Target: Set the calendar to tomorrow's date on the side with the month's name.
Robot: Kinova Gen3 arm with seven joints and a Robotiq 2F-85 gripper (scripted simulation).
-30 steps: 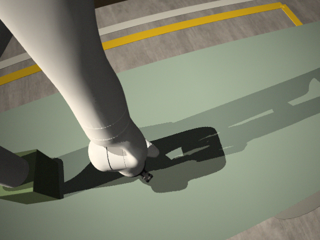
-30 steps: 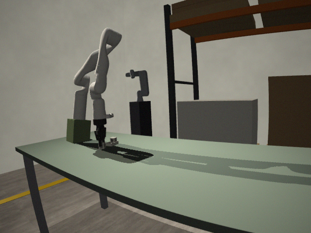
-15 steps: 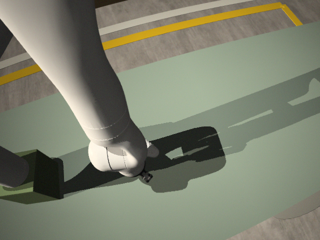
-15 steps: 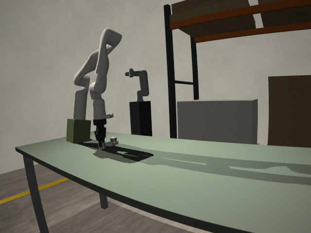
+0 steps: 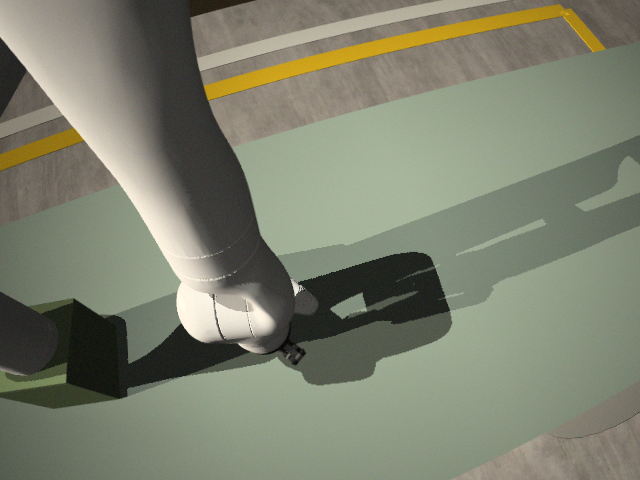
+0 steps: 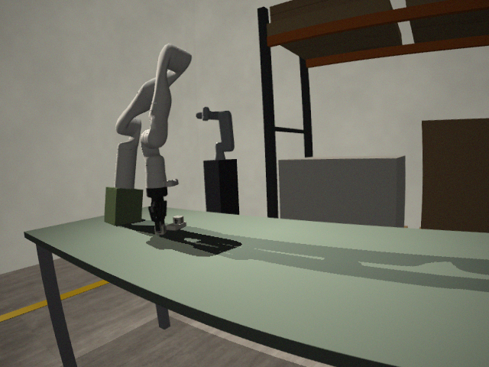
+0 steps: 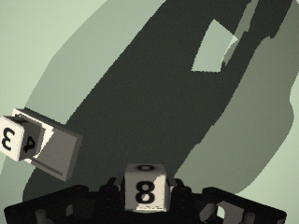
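Now: hand 10 mm above the white cube. Round my hand: white tray: 50 mm behind, 100 mm to the left, 20 mm below.
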